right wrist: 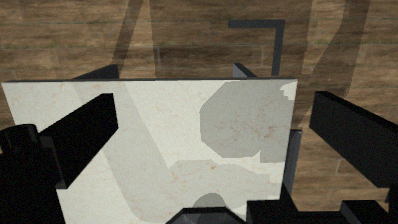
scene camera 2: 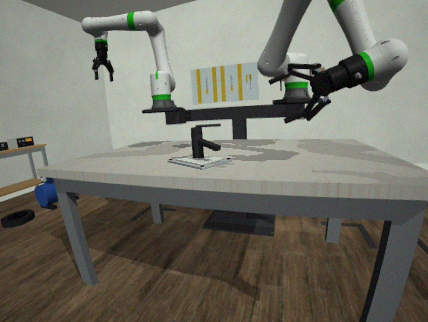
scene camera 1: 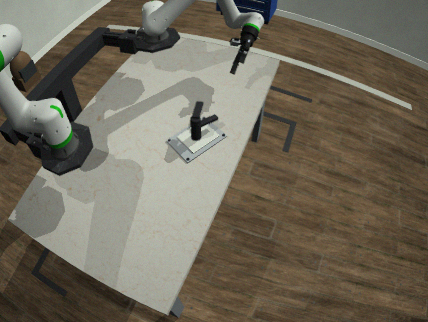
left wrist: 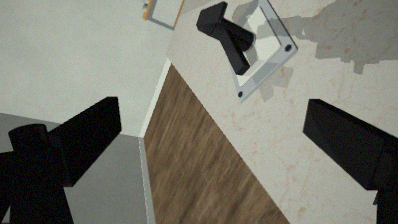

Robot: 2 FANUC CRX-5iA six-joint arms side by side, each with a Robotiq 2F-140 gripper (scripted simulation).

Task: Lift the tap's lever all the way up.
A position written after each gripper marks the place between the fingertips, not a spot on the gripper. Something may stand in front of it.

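Scene camera 2 shows the left gripper (scene camera 2: 277, 102), which appears in the left wrist view (left wrist: 212, 115) as well. In the right wrist view, the right gripper (right wrist: 213, 110) can be seen.
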